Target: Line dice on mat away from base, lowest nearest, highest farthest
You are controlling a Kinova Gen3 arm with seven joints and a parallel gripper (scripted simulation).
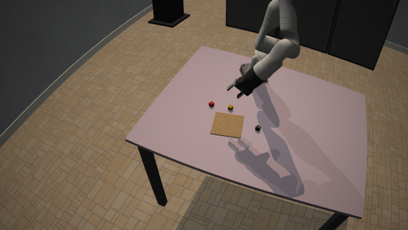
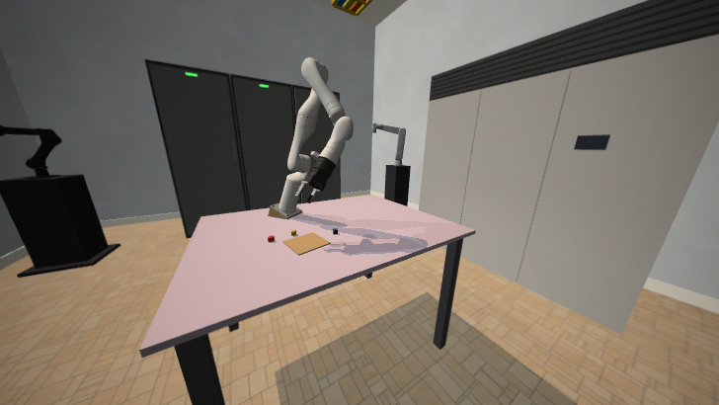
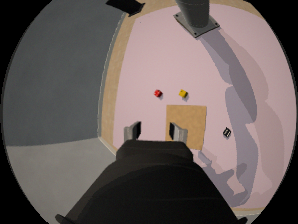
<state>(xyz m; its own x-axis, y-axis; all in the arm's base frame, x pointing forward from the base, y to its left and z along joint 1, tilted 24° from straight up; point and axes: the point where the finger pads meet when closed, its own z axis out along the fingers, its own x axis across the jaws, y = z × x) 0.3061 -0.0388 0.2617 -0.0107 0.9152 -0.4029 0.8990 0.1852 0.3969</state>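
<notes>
The red die is 180 mm below my hand, 140 mm to the right of it and 50 mm behind it. Also, from my hand: yellow die 180 mm below, 70 mm behind, 40 mm to the right; square mat 190 mm below, 30 mm ahead, 10 mm to the right; black die 180 mm below, 130 mm to the left, 10 mm behind.
</notes>
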